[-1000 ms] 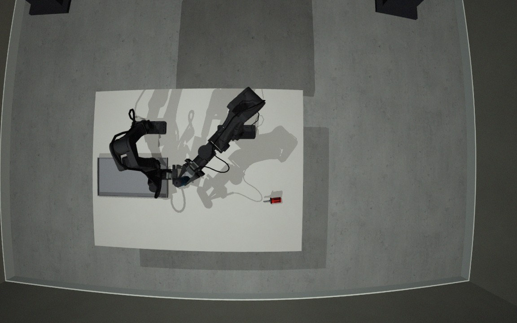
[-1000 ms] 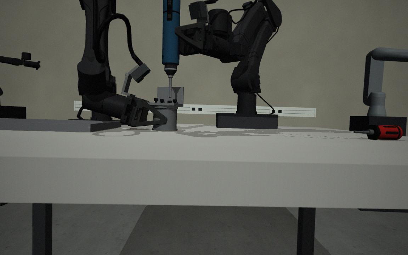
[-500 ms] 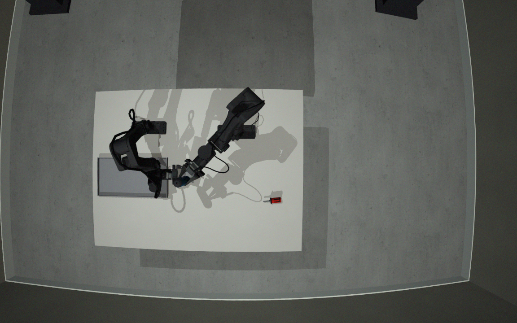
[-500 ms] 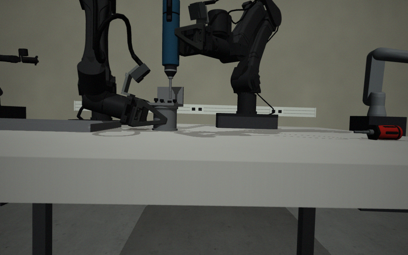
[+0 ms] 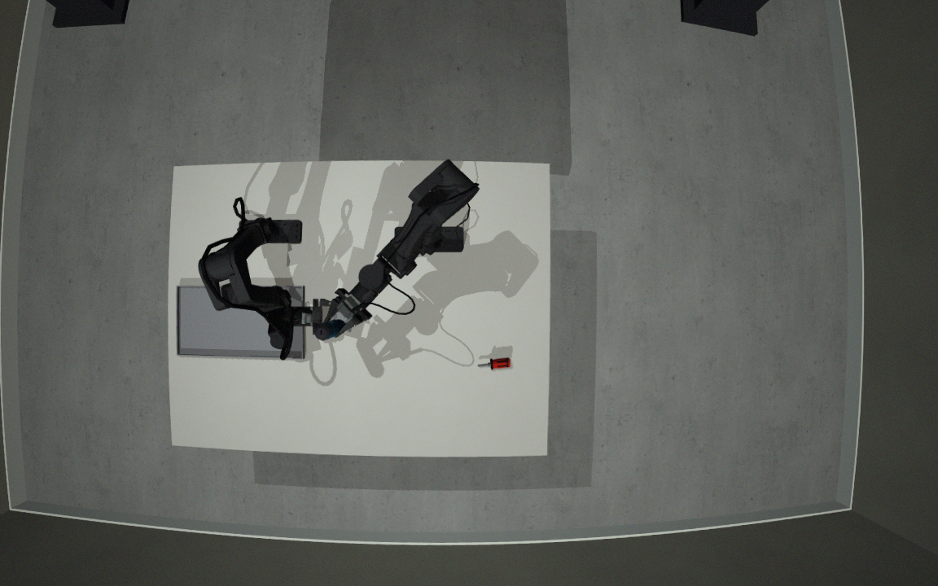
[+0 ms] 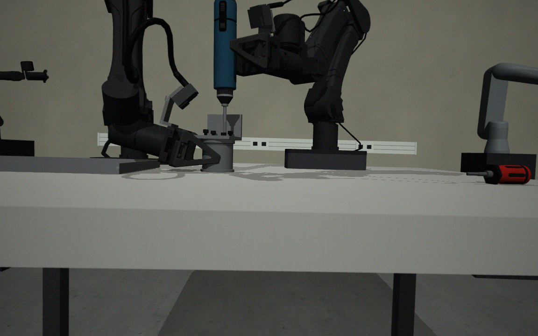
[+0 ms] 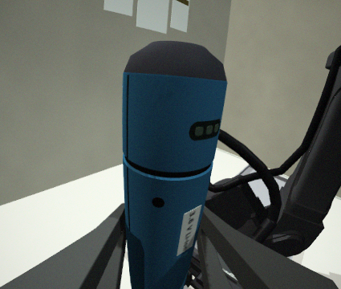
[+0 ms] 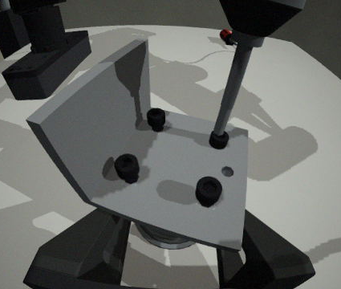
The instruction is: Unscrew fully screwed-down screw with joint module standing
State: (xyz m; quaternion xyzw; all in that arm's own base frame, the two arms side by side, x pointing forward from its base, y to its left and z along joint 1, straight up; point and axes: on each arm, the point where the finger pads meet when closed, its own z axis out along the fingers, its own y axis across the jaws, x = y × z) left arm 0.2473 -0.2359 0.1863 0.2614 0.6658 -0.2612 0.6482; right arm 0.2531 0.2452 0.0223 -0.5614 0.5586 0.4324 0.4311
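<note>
My right hand is right at the joint module. Also, from my right hand: flat grey plate 34 cm to the right, 4 cm ahead, 2 cm below; then grey l-shaped bracket 5 cm above; then screwdriver bit 7 cm above, 2 cm to the left, 2 cm ahead.
</note>
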